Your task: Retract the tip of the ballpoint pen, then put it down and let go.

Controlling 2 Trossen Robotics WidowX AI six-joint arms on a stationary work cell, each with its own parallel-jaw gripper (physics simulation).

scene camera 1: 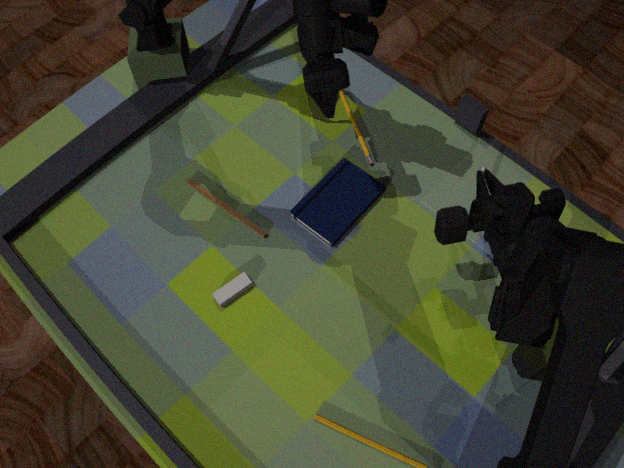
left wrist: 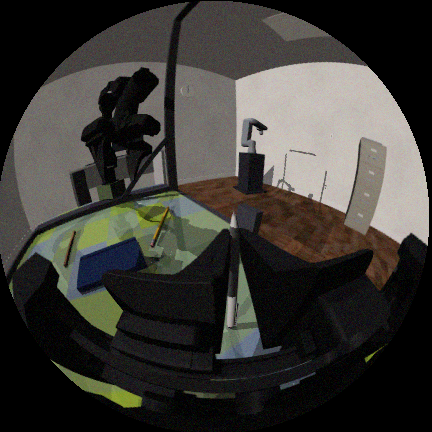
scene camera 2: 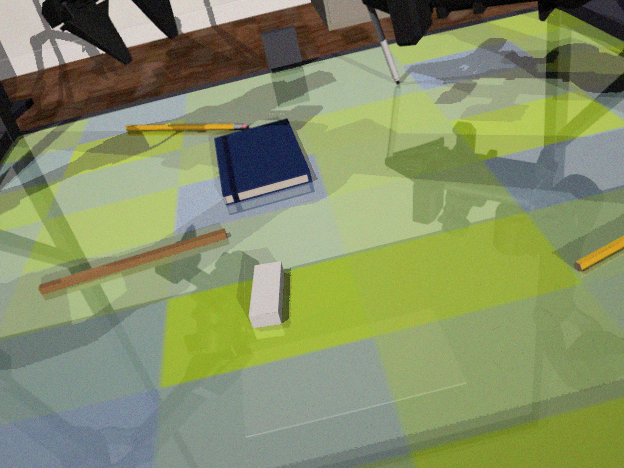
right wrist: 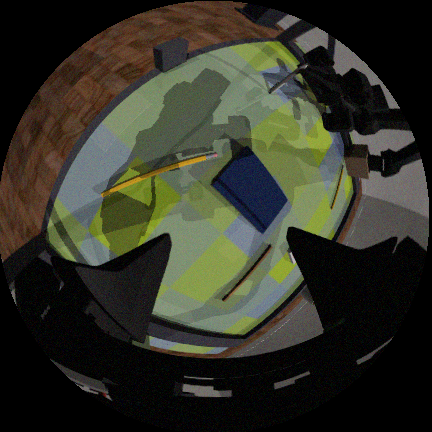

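Where they show: left gripper, fingertip midpoint: [scene camera 1: 481,171] [left wrist: 233,233] [right wrist: 299,67]; right gripper, fingertip midpoint: [scene camera 1: 327,102] [left wrist: 119,179] [scene camera 2: 150,50] [right wrist: 230,236]; left arm's base, origin of the base link: [right wrist: 368,161]; right arm's base, origin of the base link: [scene camera 1: 154,37] [left wrist: 109,182].
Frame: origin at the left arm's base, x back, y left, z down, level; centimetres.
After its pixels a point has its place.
Note:
The ballpoint pen [left wrist: 232,280] {x -28.9, y -39.5, z 2.6 cm} [scene camera 2: 387,57] {x -28.6, y -39.1, z 6.7 cm} [right wrist: 287,80] {x -29.3, y -39.4, z 3.5 cm} is grey and white. My left gripper [left wrist: 233,233] {x -30.1, y -40.5, z -0.8 cm} [scene camera 1: 482,182] {x -30.1, y -40.5, z -0.8 cm} is shut on it and holds it above the table. In the left wrist view its pale cone-shaped end stands out past the fingertips and its white clip end lies nearer the camera. Whether the fine writing point is out is too small to tell. My right gripper [right wrist: 230,236] {x -55.4, y -34.2, z -2.5 cm} [scene camera 2: 150,48] {x -55.4, y -34.2, z -2.5 cm} is open and empty, above the table near a yellow pencil [scene camera 1: 357,130] {x -53.9, y -40.8, z 9.8 cm} [right wrist: 160,172] {x -55.3, y -41.3, z 9.9 cm}.
A dark blue notebook [scene camera 1: 340,201] {x -46.5, y -27.3, z 9.2 cm} [scene camera 2: 264,158] {x -46.6, y -25.9, z 9.2 cm} lies mid-table. A brown stick [scene camera 1: 226,207] {x -60.2, y -14.4, z 9.7 cm} [scene camera 2: 131,260] {x -60.6, y -14.2, z 9.7 cm} and a white eraser [scene camera 1: 232,288] {x -49.0, y -4.7, z 9.2 cm} [scene camera 2: 267,293] {x -49.1, y -4.0, z 9.2 cm} lie beside it. A second yellow pencil [scene camera 1: 370,443] {x -18.6, y -0.6, z 9.7 cm} [scene camera 2: 602,253] {x -24.9, y 1.2, z 9.8 cm} lies at the bottom in scene camera 1.

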